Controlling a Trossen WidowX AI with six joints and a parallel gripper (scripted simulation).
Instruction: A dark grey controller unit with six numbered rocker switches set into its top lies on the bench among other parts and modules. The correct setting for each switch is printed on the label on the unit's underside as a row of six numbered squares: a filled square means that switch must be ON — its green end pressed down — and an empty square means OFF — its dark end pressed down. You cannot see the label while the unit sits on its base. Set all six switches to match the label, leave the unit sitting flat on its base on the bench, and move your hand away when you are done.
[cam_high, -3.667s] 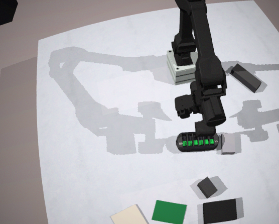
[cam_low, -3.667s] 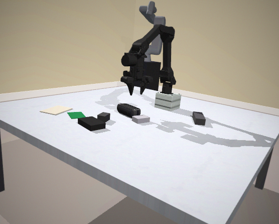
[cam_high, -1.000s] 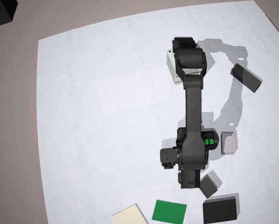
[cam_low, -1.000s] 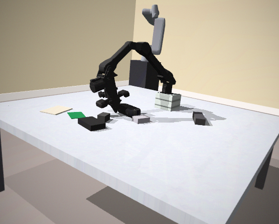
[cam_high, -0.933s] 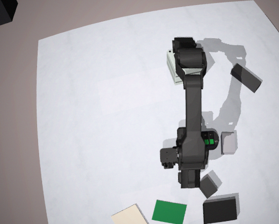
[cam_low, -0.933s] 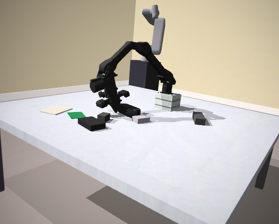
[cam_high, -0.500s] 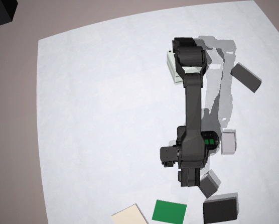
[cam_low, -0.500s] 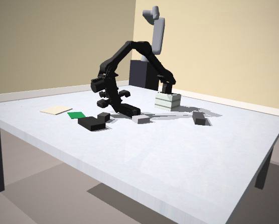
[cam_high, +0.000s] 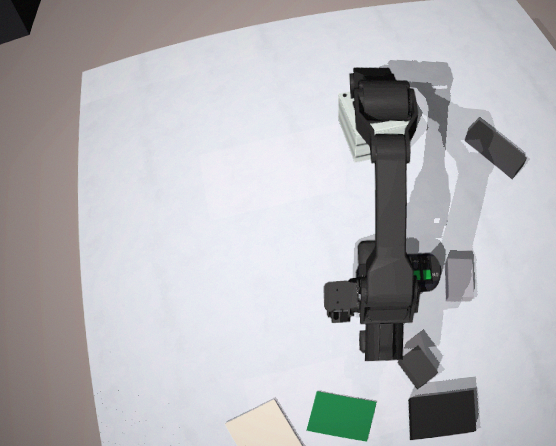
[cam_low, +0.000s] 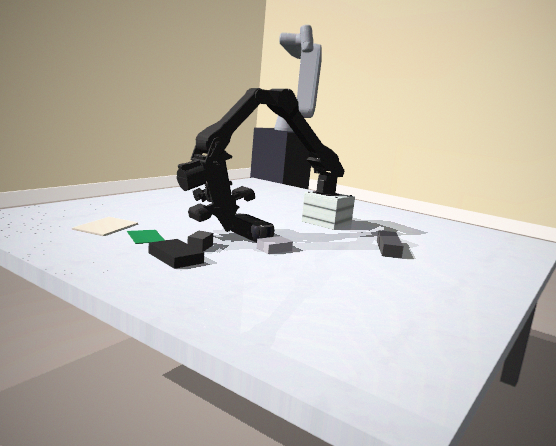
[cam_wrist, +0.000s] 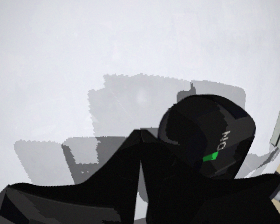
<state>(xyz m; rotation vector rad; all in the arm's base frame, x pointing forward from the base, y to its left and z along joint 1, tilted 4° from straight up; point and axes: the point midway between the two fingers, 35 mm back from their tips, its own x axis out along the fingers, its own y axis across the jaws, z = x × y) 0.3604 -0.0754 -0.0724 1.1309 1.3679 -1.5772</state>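
Right now my gripper tip is 17 cm to the right of the grey block and 1 cm below it. The rest, counted from my gripper tip: green card 20 cm ahead, 9 cm to the right; then dark flat box 24 cm ahead, 8 cm to the left, 1 cm above; then small dark cube 15 cm ahead, 6 cm to the left, 1 cm above.
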